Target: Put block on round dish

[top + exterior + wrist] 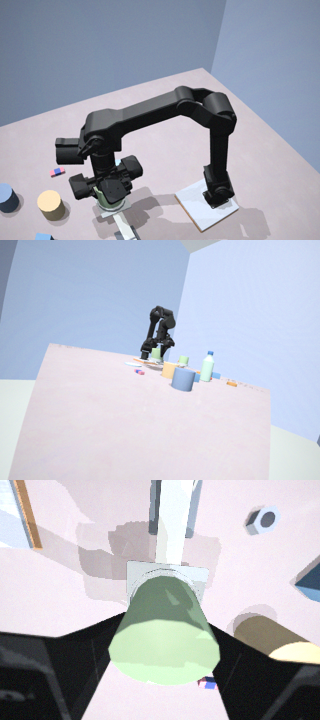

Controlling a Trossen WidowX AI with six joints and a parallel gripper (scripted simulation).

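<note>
Right now the round light-blue dish is 7 cm behind my gripper tip, 11 cm to the right of it and 8 cm below it. Round my gripper tip: pale lavender block (1 cm to the left, 1 cm below); pink-and-blue piece (13 cm ahead, 18 cm to the right, 7 cm below); tan cylinder (18 cm ahead, 6 cm to the right, 4 cm below).
</note>
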